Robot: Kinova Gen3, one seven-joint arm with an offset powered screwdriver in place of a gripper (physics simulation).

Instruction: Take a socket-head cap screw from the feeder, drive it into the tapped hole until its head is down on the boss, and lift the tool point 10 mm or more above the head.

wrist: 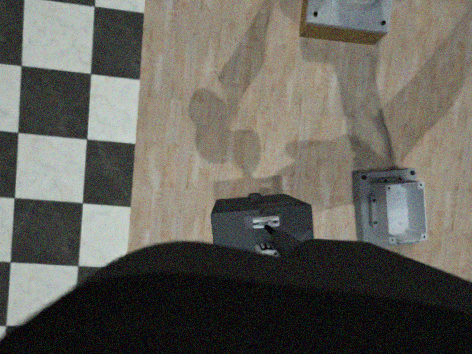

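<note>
The dark grey screw feeder [230,225] stands at the lower middle of the wrist view, its lower part hidden by the black tool body. A bright slotted plate shows on its top, with a small light metal part below it. My screwdriver [267,228] shows as a dark, slim tip over the feeder's top, overlapping the lower edge of the bright plate; its height above it cannot be told. No screw can be made out on the tip. A grey metal housing [366,226] with an open rectangular box and corner bosses is at the right; the tapped hole cannot be singled out.
A grey-topped block [345,34] with brown sides and dark holes is at the top right edge. The wooden table top [170,165] carries arm shadows. A black and white checkered floor [52,105] lies along the left. The black tool body covers the bottom of the view.
</note>
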